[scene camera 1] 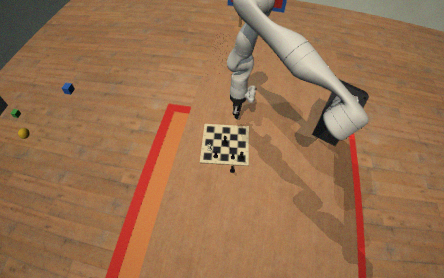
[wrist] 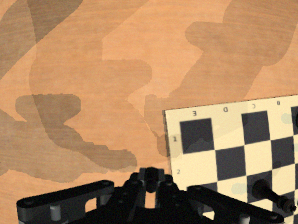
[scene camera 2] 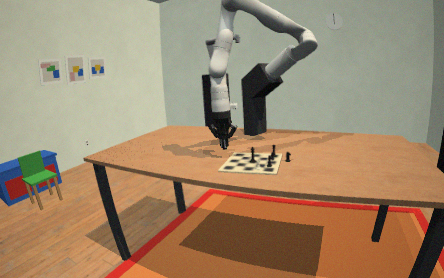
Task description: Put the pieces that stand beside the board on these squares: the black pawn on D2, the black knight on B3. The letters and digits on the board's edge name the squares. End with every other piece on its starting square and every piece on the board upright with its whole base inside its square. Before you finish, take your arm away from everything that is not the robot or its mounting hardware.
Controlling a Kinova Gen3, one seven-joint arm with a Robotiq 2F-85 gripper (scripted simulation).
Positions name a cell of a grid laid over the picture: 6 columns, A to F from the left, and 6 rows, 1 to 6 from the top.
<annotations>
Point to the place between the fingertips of my gripper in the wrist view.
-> D5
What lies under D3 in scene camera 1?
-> A chessboard.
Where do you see a chessboard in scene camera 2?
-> At D4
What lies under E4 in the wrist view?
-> A chessboard.
</annotations>
